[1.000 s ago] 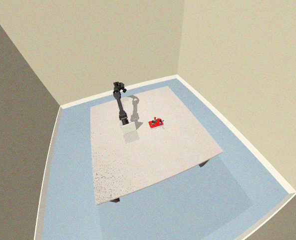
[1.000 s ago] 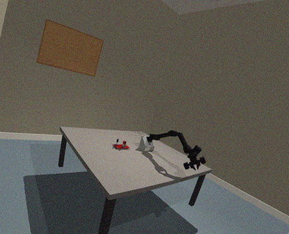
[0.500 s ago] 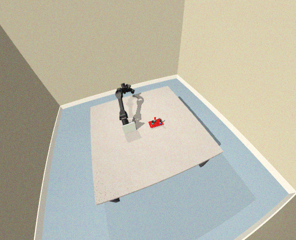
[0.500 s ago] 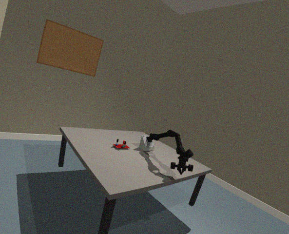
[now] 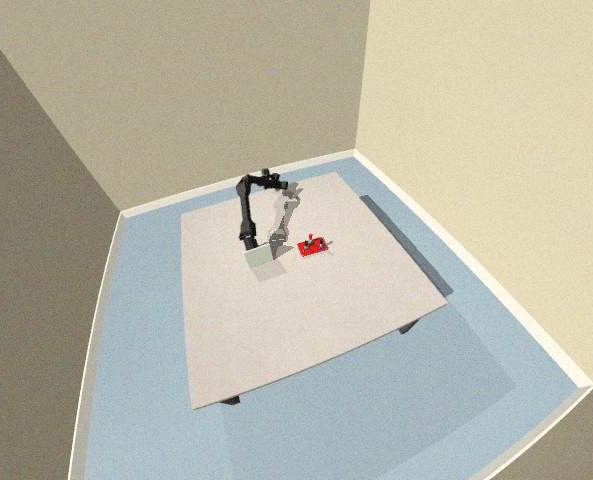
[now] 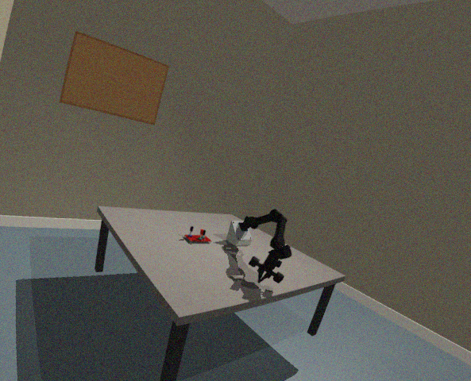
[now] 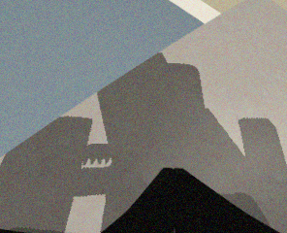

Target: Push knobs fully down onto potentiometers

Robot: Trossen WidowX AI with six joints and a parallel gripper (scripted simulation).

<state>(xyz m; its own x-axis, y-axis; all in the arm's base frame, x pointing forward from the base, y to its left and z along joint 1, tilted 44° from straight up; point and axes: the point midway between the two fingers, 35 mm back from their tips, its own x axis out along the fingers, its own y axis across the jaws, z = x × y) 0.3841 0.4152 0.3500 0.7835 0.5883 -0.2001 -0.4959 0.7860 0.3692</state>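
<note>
The red knob is 580 mm to the right of my gripper tip, 60 mm behind it and 30 mm above it. Also, from my gripper tip: teal potentiometer (610 mm to the right, 110 mm behind).
</note>
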